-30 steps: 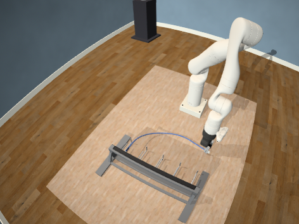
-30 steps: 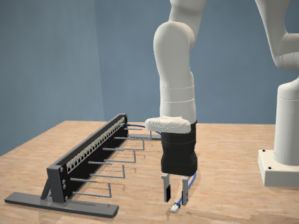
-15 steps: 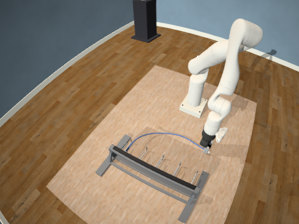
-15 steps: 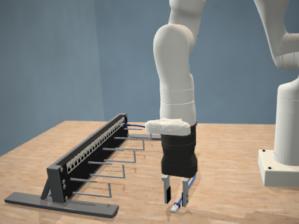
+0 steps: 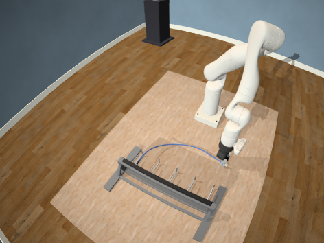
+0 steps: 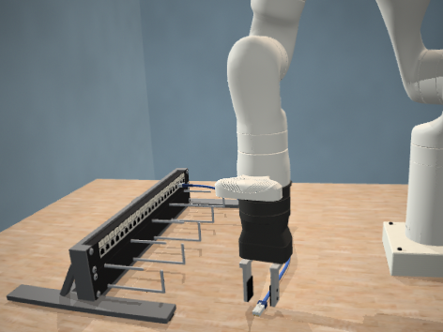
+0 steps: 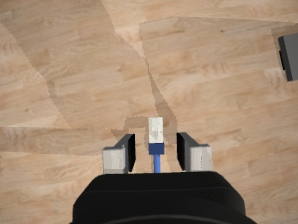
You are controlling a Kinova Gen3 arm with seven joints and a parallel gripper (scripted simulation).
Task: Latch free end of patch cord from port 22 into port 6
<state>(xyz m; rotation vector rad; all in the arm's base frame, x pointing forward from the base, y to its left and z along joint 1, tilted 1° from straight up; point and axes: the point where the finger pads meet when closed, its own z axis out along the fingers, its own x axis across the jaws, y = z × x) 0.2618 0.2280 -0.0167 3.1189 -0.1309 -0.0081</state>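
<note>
The white plug is 10 mm to the left of my hand and 20 mm below it.
</note>
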